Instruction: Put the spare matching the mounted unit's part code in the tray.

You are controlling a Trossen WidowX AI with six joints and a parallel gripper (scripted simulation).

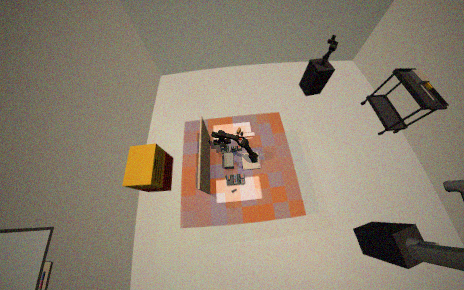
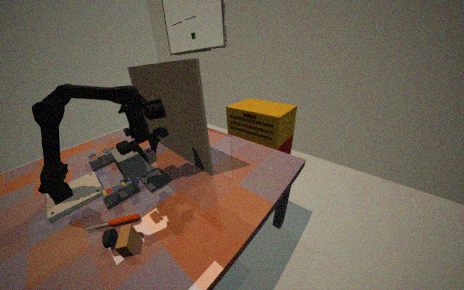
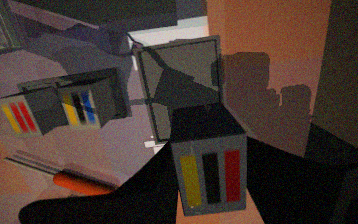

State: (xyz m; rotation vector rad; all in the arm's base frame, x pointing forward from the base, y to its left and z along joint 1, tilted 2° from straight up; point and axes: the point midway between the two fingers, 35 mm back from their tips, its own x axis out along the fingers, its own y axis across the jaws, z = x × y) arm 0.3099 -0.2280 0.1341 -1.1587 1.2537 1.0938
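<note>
My gripper tip is 10 cm above the flat dark tray, 1 cm to the right of it and 1 cm past it. Round my gripper tip: brown block 23 cm behind, 19 cm to the right, 8 cm below; then tall grey panel 20 cm ahead, 15 cm to the left, 12 cm above; then grey mounted unit 20 cm to the left, 6 cm below, 3 cm behind.
</note>
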